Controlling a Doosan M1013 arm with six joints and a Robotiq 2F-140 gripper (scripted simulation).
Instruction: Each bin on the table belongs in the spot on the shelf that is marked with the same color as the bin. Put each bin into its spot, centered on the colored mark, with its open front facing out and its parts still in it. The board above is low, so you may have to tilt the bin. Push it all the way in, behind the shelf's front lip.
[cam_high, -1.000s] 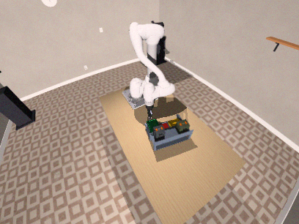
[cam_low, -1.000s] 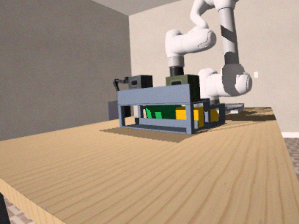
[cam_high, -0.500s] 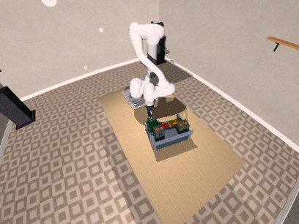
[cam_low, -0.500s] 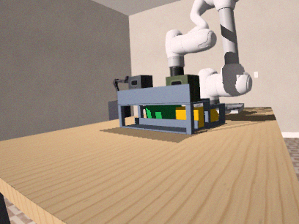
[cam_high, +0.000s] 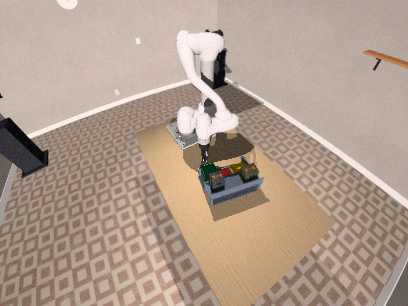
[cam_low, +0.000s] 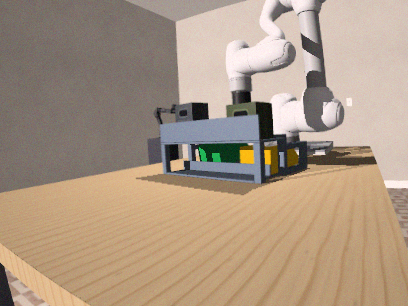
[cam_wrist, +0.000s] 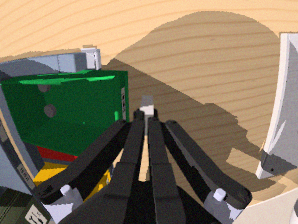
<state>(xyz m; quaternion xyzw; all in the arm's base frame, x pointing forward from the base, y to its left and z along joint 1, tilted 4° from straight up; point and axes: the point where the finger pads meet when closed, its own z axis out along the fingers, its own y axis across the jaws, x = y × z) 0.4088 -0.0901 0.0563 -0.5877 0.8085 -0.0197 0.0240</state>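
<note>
The green bin lies 110 mm ahead of my hand, 40 mm to the right of it and 10 mm below it. From my hand the other things lie so: dark box 250 mm ahead, 100 mm above, 90 mm to the right; yellow bin 240 mm ahead, 160 mm to the left, 20 mm below.
</note>
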